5 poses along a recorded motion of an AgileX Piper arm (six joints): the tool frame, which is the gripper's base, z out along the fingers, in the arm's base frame.
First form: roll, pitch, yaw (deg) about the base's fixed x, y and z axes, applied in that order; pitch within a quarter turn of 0, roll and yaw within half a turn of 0; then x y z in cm.
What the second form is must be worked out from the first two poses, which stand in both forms.
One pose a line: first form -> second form
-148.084 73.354 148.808 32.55 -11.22 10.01 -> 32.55 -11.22 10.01; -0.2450 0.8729 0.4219; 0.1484 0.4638 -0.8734; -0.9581 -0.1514 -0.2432
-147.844 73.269 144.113 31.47 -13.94 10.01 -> 31.47 -13.94 10.01; -0.2332 0.9092 0.3449; 0.1688 0.3871 -0.9065; -0.9577 -0.1532 -0.2437
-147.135 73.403 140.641 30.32 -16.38 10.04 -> 30.32 -16.38 10.04; -0.2209 0.9348 0.2782; 0.1811 0.3196 -0.9301; -0.9583 -0.1550 -0.2399
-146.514 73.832 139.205 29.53 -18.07 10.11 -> 29.53 -18.07 10.11; -0.2108 0.9461 0.2459; 0.1819 0.2852 -0.9411; -0.9604 -0.1536 -0.2322
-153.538 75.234 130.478 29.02 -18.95 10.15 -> 29.02 -18.95 10.15; -0.1655 0.9607 0.2230; 0.1939 0.2534 -0.9477; -0.9670 -0.1136 -0.2282
